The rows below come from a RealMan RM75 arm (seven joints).
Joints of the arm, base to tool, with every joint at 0 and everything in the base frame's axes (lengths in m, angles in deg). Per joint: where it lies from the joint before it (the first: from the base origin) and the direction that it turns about. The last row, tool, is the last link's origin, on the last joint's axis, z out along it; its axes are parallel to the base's.
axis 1: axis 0 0 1 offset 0 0 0.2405
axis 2: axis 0 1 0 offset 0 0 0
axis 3: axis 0 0 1 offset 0 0 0.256
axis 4: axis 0 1 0 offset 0 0 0
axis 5: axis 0 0 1 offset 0 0 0.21
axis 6: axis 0 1 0 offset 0 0 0
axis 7: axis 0 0 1 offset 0 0 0.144
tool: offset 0 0 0
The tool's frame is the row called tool.
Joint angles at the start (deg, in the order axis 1, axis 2, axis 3, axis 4, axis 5, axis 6, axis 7):
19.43 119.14 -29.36 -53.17 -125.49 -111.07 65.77
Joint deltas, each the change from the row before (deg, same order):
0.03 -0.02 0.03 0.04 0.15 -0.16 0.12
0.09 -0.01 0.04 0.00 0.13 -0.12 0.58
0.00 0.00 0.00 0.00 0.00 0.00 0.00
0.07 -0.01 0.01 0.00 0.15 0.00 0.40
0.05 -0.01 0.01 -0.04 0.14 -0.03 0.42
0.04 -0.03 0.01 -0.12 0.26 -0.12 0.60
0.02 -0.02 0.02 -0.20 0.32 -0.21 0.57
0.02 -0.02 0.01 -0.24 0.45 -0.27 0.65
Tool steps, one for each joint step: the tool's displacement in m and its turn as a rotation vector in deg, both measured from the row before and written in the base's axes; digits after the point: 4 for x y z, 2 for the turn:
-0.0005 0.0000 0.0002 -0.04 0.23 0.01
-0.0007 0.0004 0.0003 -0.17 0.30 -0.35
0.0000 0.0000 0.0000 0.00 0.00 0.00
-0.0005 0.0006 0.0002 -0.03 0.20 -0.25
-0.0005 0.0004 0.0003 -0.05 0.18 -0.26
-0.0007 0.0005 0.0008 -0.05 0.28 -0.31
-0.0010 0.0003 0.0011 -0.02 0.31 -0.21
-0.0013 0.0004 0.0013 0.00 0.41 -0.19

